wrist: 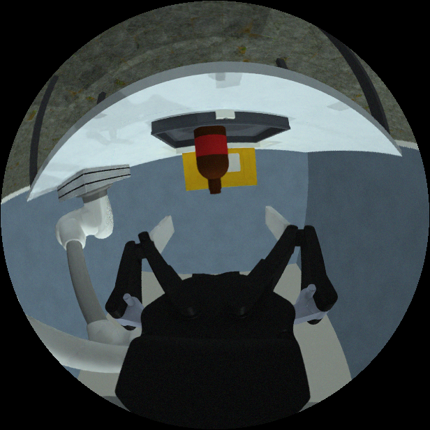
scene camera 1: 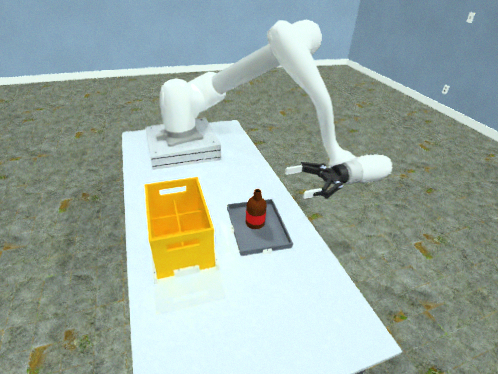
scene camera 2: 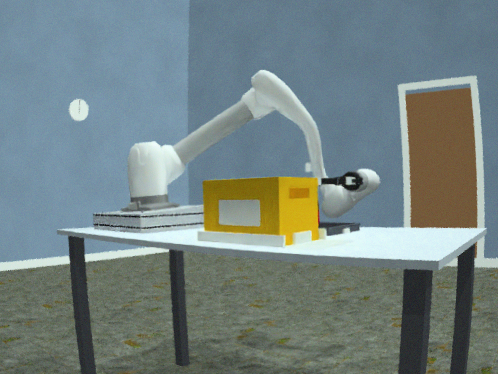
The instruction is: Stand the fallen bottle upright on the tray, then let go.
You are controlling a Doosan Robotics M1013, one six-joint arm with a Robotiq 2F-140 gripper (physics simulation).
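Frame: origin at the arm's base, x ahead, y left, z up, level; millimetres.
Where they show: gripper, fingertip midpoint: [scene camera 1: 294, 182] [scene camera 2: 328, 181]; arm's base, link origin: [scene camera 1: 181, 135] [scene camera 2: 150, 209].
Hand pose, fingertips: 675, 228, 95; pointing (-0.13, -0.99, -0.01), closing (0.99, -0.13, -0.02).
Observation:
Each offset is from my fingertips to the top centre of the thing, as dx, dy, dz. Level surfaces: height alone.
The brown bottle with a red label @(-24, -139, -13) [scene camera 1: 256, 216] [wrist: 212, 146] stands upright on the dark grey tray @(-2, -139, -148) [scene camera 1: 272, 237] [scene camera 2: 350, 227] [wrist: 172, 123], neck up, towards the tray's back part in scene camera 1. In scene camera 2 it is almost wholly hidden behind the crate. My gripper [scene camera 1: 302, 181] [wrist: 218, 219] is open and empty. It points sideways towards the bottle from beyond the tray's right side, raised above the table and apart from the bottle. In the wrist view the bottle lies ahead of the spread fingers, with a gap between.
A yellow crate with compartments @(-46, -425, +2) [scene camera 1: 182, 252] [scene camera 2: 240, 190] [wrist: 245, 181] stands on the table @(dz -173) [scene camera 1: 260, 310] [scene camera 2: 400, 245], left of the tray in scene camera 1. The arm's base [scene camera 1: 185, 152] [scene camera 2: 150, 220] [wrist: 95, 180] is at the table's far end. Small pale blocks touch the tray and crate edges.

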